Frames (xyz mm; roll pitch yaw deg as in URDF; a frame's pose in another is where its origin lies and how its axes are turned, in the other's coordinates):
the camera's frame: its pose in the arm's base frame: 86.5 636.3 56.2 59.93 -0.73 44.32
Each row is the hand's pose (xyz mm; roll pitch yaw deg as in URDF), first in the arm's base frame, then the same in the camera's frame.
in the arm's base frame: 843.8 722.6 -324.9 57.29 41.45 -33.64
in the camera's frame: 597.2 -570.6 209.7 45.99 -17.56 -81.08
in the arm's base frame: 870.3 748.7 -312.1 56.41 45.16 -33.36
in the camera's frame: 634.6 -559.8 215.7 45.07 -13.88 -81.62
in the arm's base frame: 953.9 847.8 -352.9 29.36 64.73 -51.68
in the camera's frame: 763.1 -590.3 183.6 34.20 4.90 -93.23
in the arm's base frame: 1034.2 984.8 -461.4 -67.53 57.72 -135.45
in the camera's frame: 914.8 -664.9 92.0 4.79 24.73 -126.85
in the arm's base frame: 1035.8 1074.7 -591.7 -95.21 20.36 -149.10
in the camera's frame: 977.1 -746.7 -28.4 -30.70 20.90 -168.77
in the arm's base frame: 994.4 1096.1 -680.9 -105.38 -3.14 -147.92
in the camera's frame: 961.3 -801.5 -111.2 -46.43 8.60 170.44
